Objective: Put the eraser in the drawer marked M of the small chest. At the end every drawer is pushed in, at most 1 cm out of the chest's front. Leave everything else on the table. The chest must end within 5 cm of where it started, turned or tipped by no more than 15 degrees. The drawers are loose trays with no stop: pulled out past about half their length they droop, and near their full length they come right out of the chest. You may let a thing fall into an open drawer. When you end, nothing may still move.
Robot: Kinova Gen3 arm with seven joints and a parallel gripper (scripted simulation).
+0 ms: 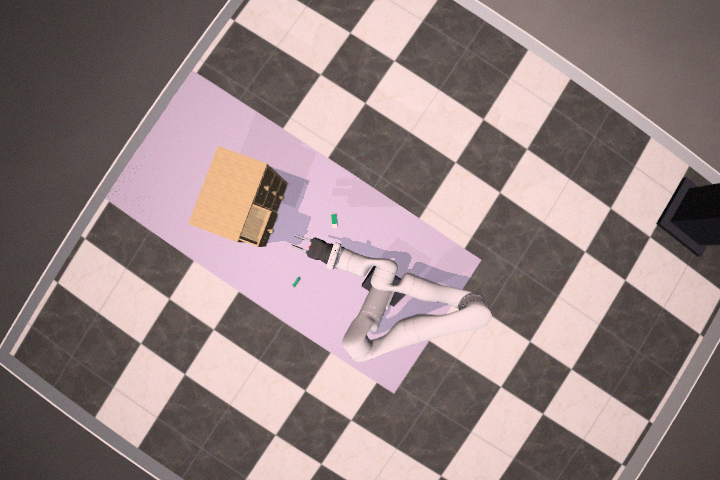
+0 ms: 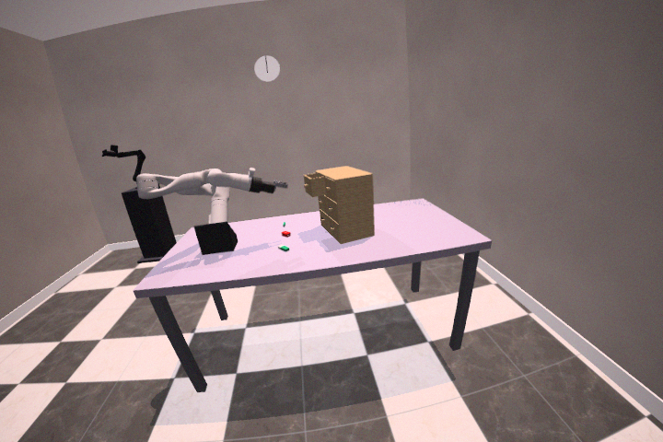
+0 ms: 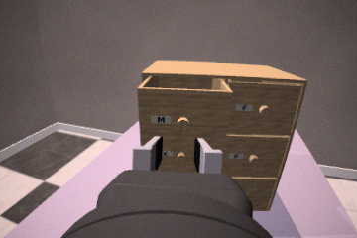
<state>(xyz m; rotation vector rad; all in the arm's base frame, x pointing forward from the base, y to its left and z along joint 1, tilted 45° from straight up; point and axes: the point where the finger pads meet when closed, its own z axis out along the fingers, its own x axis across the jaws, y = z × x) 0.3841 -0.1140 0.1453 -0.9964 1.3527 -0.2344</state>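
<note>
My gripper is now 280 mm above the eraser, 140 mm to the left of it and 30 mm past it. Round my hand: drawer 200 mm ahead, 50 mm to the left, 50 mm below; then small red block 280 mm below, 20 mm to the left, 20 mm behind; then green piece 280 mm below, 180 mm to the left, 50 mm behind.
</note>
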